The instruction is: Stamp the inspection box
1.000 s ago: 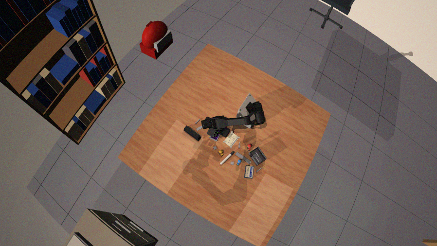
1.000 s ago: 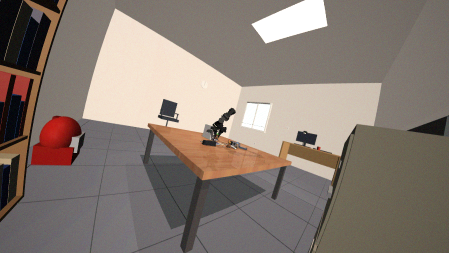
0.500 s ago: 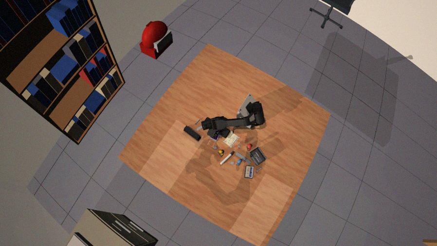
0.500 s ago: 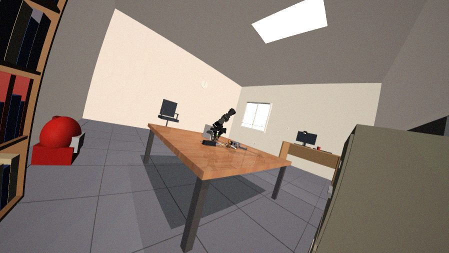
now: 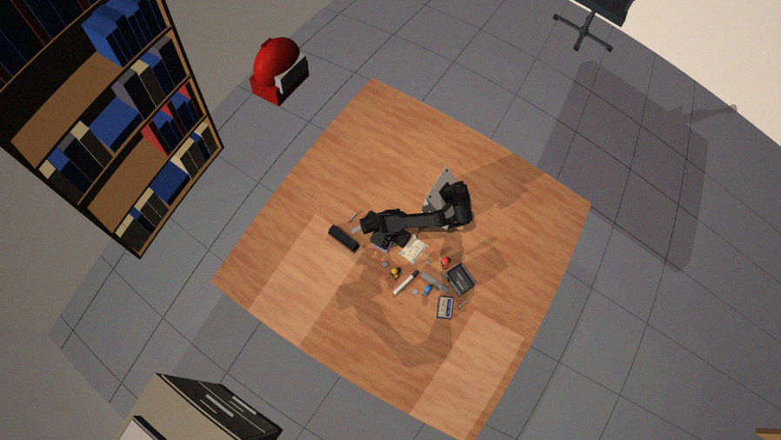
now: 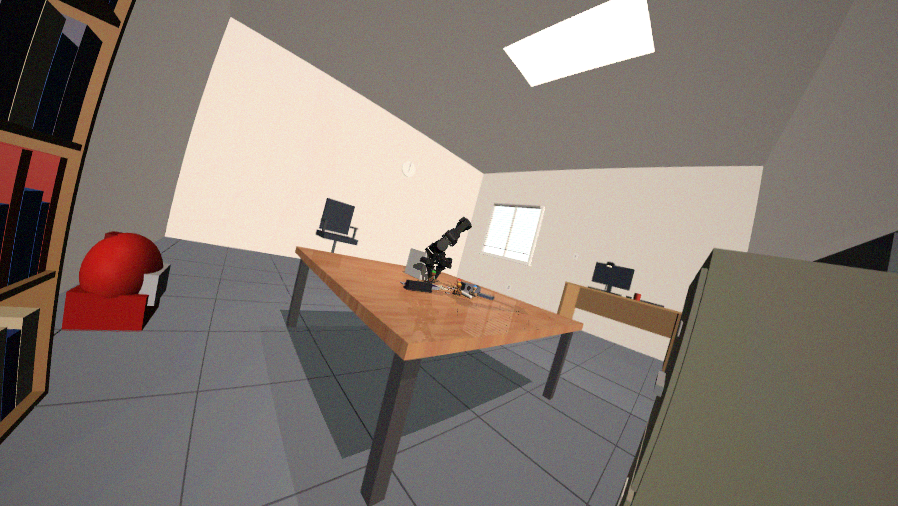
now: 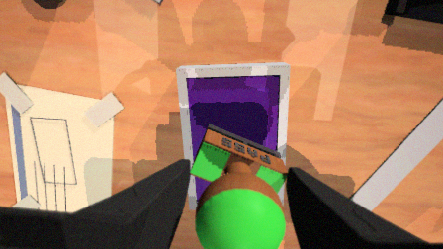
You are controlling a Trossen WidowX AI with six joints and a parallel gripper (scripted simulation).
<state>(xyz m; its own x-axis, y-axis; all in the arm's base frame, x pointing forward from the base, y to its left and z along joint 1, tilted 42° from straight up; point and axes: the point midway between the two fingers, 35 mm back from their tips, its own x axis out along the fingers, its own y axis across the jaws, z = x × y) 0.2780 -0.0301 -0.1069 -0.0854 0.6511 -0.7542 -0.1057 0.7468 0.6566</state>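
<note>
The purple ink pad lies 50 mm below my gripper tip. Round my gripper tip: ruler: 100 mm to the right, 50 mm below, 20 mm behind; cream card: 120 mm to the left, 50 mm below, 40 mm behind; yellow stamp: 120 mm to the left, 90 mm ahead, 30 mm below.
</note>
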